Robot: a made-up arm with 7 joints.
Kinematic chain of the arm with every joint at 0, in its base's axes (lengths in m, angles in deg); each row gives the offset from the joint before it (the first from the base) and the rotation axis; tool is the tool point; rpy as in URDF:
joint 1: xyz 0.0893 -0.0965 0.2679 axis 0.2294 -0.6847 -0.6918
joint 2: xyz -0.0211 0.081 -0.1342 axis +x
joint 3: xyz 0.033 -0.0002 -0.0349 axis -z
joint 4: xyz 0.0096 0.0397 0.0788 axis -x
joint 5: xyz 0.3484 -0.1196 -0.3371 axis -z
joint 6: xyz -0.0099 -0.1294 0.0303 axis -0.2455 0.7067 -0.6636
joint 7: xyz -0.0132 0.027 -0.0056 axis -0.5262 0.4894 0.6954
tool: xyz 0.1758 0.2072 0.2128 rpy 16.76 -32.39 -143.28
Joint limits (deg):
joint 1: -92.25..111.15
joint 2: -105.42..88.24
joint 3: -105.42..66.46
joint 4: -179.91..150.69
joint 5: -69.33..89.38
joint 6: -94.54..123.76
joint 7: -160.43..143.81
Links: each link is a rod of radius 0.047 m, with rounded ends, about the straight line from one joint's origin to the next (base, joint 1, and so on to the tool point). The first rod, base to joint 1, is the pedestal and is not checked.
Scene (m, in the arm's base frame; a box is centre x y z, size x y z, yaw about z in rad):
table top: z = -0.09
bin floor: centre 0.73 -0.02 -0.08 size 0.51 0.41 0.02 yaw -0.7
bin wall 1: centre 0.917 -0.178 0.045 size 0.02 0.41 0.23 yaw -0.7
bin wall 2: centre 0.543 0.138 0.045 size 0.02 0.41 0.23 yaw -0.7
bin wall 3: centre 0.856 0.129 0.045 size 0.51 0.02 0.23 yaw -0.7
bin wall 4: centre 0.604 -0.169 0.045 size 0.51 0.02 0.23 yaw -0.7
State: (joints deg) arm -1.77 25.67 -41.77 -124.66 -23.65 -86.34 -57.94
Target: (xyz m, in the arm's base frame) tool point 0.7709 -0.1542 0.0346
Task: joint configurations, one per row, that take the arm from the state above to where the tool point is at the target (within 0.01 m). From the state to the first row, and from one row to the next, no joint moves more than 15 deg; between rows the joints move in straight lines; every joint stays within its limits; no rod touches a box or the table.
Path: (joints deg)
1: 11.19 28.19 -36.11 -123.66 -26.91 -85.95 -45.63
2: 24.15 30.72 -30.46 -122.67 -30.17 -85.56 -33.33
3: 37.11 33.24 -24.80 -121.67 -33.43 -85.17 -21.02
4: 50.07 35.77 -19.15 -120.68 -36.69 -84.78 -8.72
5: 48.17 25.92 -15.06 -113.08 -37.50 -82.55 -21.16
6: 46.27 16.07 -10.97 -105.48 -38.31 -80.33 -33.61
7: 44.38 6.22 -6.88 -97.88 -39.11 -78.10 -46.06
8: 42.48 -3.63 -2.79 -90.28 -39.92 -75.87 -58.50

